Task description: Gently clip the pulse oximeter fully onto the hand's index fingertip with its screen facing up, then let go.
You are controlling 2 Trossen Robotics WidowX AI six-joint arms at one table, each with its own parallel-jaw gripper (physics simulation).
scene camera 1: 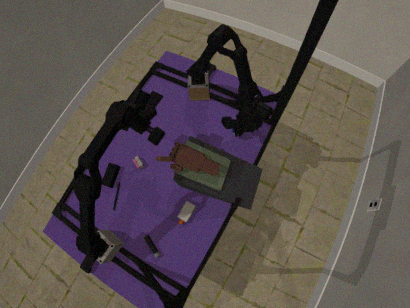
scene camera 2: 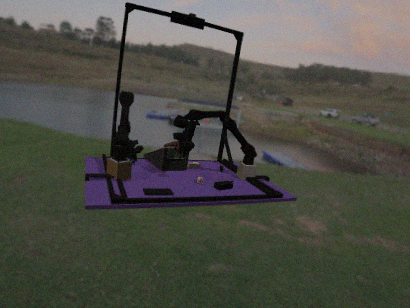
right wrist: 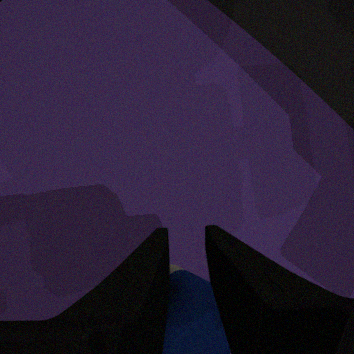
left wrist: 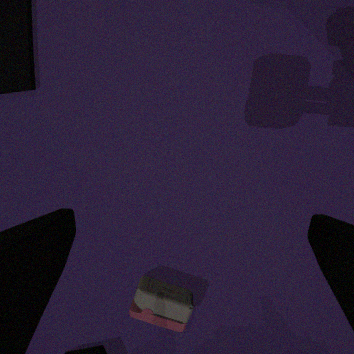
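Where they show: left gripper, fingertip midpoint: (scene camera 1: 150,131) (scene camera 2: 181,155) (left wrist: 194,223); right gripper, fingertip midpoint: (scene camera 1: 237,136) (scene camera 2: 135,161) (right wrist: 186,236); left arm's base, origin of the base link: (scene camera 1: 99,247) (scene camera 2: 248,163); right arm's base, origin of the base link: (scene camera 1: 198,79) (scene camera 2: 119,159).
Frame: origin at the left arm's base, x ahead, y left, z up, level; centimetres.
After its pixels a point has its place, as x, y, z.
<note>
The blue pulse oximeter (right wrist: 192,315) @(77.4, -15.6, -7.2) is between the fingers of my right gripper (scene camera 1: 232,129) (right wrist: 186,236) @(75.4, -16.9, -8.9), which is shut on it low over the purple mat. Its screen cannot be made out; scene camera 1 shows a tiny blue speck of it. The brown hand (scene camera 1: 197,159) @(52.3, -12.5, 7.3) (scene camera 2: 172,144) @(53.8, -5.6, 7.6) rests on a sloped stand (scene camera 1: 245,182) @(58.4, -32.0, -5.7), its index finger (scene camera 1: 163,159) pointing left in scene camera 1. The right gripper is beyond the stand's upper edge there, apart from the hand. My left gripper (scene camera 1: 151,119) (left wrist: 194,223) @(51.1, 11.8, 5.2) is open and empty above the mat, up and left of the fingertip.
A pink-and-white block (scene camera 1: 137,162) @(37.8, 13.5, -7.4) (scene camera 2: 200,180) @(38.4, 16.5, -8.1) (left wrist: 162,305) @(38.8, 13.8, -7.4) lies left of the fingertip in scene camera 1. A black box (scene camera 1: 110,175) @(25.0, 20.3, -7.1) (scene camera 2: 223,185) @(26.5, 24.3, -7.6) and a thin pen (scene camera 1: 117,196) @(19.3, 12.0, -9.9) lie farther left. A white box (scene camera 1: 187,211) @(34.2, -18.9, -7.7) and a dark cylinder (scene camera 1: 152,246) @(13.0, -15.9, -8.1) lie below the stand.
</note>
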